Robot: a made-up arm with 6 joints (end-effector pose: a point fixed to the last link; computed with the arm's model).
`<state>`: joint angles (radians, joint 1 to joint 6).
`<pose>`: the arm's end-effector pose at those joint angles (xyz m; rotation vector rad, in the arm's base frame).
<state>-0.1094 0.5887 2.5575 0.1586 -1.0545 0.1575</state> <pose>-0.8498 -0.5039 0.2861 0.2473 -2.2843 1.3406</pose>
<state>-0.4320 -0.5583 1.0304 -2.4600 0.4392 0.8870</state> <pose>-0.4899 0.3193 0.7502 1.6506 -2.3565 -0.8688</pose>
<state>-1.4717 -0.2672 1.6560 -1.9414 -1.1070 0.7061</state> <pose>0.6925 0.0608 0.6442 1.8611 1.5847 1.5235</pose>
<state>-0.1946 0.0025 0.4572 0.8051 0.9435 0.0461</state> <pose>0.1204 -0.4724 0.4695 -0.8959 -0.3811 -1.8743</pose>
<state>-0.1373 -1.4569 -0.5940 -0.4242 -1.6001 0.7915</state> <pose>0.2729 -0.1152 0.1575 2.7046 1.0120 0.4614</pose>
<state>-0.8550 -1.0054 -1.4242 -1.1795 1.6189 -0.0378</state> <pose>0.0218 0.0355 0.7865 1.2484 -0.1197 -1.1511</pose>
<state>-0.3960 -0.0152 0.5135 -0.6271 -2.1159 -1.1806</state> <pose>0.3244 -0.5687 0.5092 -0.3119 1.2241 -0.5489</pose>
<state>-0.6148 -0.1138 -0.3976 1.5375 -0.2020 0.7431</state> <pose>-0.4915 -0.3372 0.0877 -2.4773 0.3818 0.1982</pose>
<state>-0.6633 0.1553 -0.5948 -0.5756 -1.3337 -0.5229</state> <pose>0.4708 0.0614 0.5240 -0.5948 0.5012 0.0484</pose>
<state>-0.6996 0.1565 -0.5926 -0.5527 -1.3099 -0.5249</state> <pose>0.4688 0.0635 0.4903 -0.5924 0.5372 0.0575</pose>
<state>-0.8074 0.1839 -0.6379 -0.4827 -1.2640 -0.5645</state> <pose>0.4410 0.0928 0.4113 -0.5215 0.6486 0.1488</pose>
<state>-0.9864 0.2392 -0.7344 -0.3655 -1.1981 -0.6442</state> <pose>0.3693 0.1503 0.3124 -0.3593 0.8306 0.3095</pose>
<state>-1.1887 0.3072 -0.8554 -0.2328 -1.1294 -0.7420</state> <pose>0.2716 0.2155 0.2496 -0.1325 1.0231 0.4727</pose>
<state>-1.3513 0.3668 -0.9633 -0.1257 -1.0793 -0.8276</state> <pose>0.1947 0.2647 0.2383 0.0836 1.1614 0.5871</pose>
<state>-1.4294 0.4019 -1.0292 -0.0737 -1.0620 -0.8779</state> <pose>0.1634 0.2890 0.2514 0.2125 1.2169 0.6453</pose>
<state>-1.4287 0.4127 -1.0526 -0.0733 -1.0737 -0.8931</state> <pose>0.1671 0.2946 0.2678 0.2449 1.2079 0.6663</pose>
